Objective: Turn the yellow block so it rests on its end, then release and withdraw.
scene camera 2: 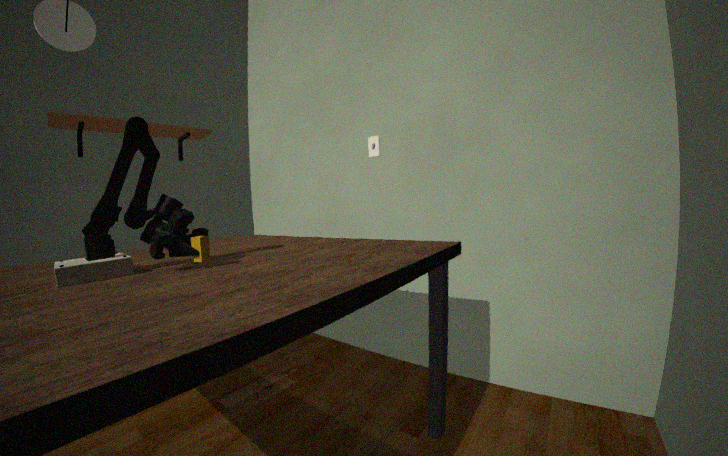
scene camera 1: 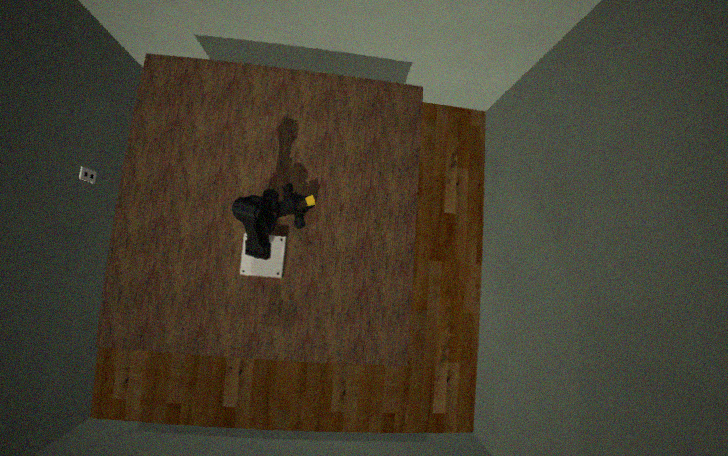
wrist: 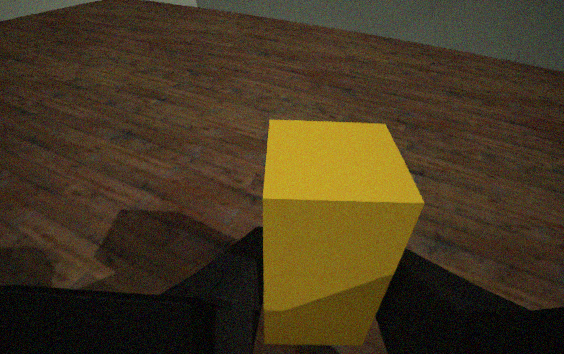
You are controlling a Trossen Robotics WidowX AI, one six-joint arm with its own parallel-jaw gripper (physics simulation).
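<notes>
The yellow block [scene camera 1: 310, 200] [scene camera 2: 200, 249] [wrist: 342, 162] stands upright, long side vertical, at the end of the arm. My gripper [scene camera 1: 307, 202] [scene camera 2: 198, 245] [wrist: 314, 241] is shut on it, with one dark finger against each side in the wrist view. The block's square top end faces up and looks about level. Its lower end is at or very close above the table [scene camera 1: 188, 295] [scene camera 2: 161, 322] [wrist: 125, 100]; I cannot tell whether it touches. The finger pads are partly hidden by the block.
The arm's white base plate [scene camera 1: 272, 263] [scene camera 2: 94, 271] is on the table behind the gripper. A wooden wall shelf [scene camera 2: 107, 124] shows behind the arm in scene camera 2. The table's right edge [scene camera 1: 417, 214] lies well away from the block. Arm shadows fall beyond the block.
</notes>
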